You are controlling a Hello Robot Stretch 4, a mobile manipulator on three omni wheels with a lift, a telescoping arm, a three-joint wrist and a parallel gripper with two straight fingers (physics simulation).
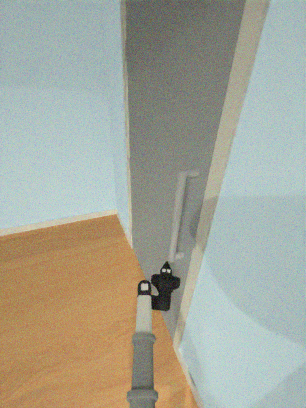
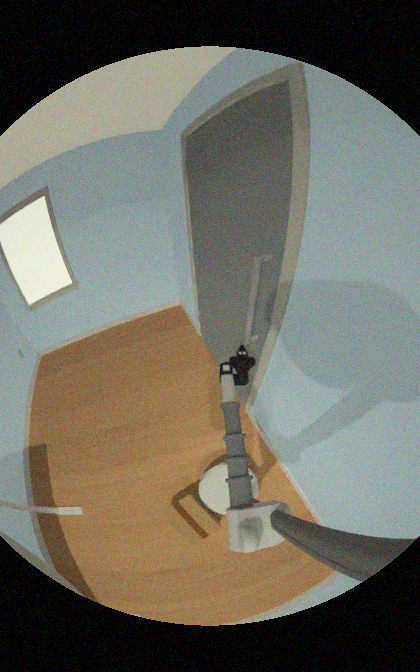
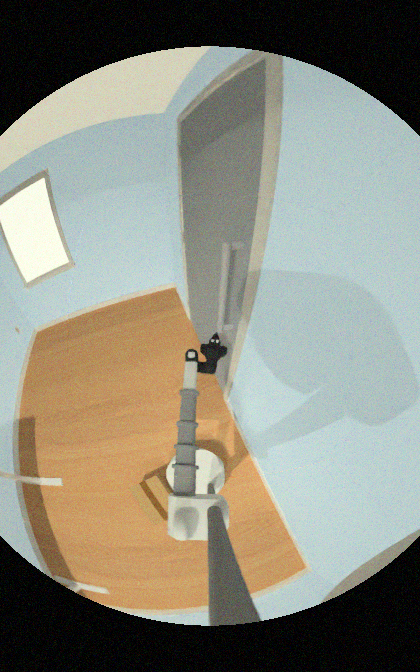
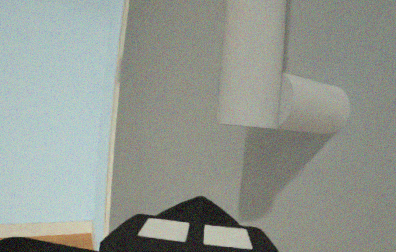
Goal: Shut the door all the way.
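Seen in the pictures: gripper, between the fingertips: (image 1: 166,262) (image 2: 240,345) (image 3: 215,333) (image 4: 199,214); robot's base, origin of its link: (image 2: 227,486) (image 3: 196,473).
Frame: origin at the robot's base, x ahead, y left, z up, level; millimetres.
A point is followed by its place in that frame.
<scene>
The grey door (image 1: 170,100) {x 1010, y -96, z 1507 mm} (image 2: 235,200) {x 1005, y -98, z 1480 mm} (image 3: 220,190) {x 958, y -116, z 1461 mm} (image 4: 165,125) {x 1057, y -77, z 799 mm} stands inside its beige frame (image 1: 222,150) {x 642, y -226, z 1391 mm} (image 2: 301,150) {x 642, y -226, z 1691 mm} (image 3: 272,125) {x 640, y -226, z 1704 mm}. I cannot tell whether it is flush with the frame. A light grey vertical bar handle (image 1: 177,215) {x 718, y -132, z 1096 mm} (image 2: 253,300) {x 718, y -135, z 1088 mm} (image 3: 223,290) {x 718, y -135, z 1078 mm} (image 4: 252,65) {x 718, y -130, z 836 mm} is on its right part. My black gripper (image 1: 166,264) {x 768, y -118, z 746 mm} (image 2: 242,347) {x 768, y -118, z 746 mm} (image 3: 215,336) {x 768, y -118, z 746 mm} (image 4: 199,214) {x 768, y -118, z 746 mm} is shut and empty, with its tips together. It is in front of the door, close under the handle's lower end. Whether the tips touch the door cannot be told.
A light blue wall (image 1: 265,240) {x 448, y -316, z 1209 mm} (image 2: 350,225) {x 481, y -303, z 1492 mm} (image 3: 335,210) {x 440, y -319, z 1504 mm} runs right of the frame, with the robot's shadow on it. Another blue wall (image 1: 55,150) {x 2128, y 1013, z 955 mm} (image 4: 55,100) {x 2247, y 712, z 878 mm} meets the door side at the left. The wooden floor (image 1: 65,300) {x 1012, y 681, z -27 mm} (image 2: 125,400) {x 800, y 925, z -26 mm} (image 3: 100,375) {x 821, y 1061, z -27 mm} lies below the arm.
</scene>
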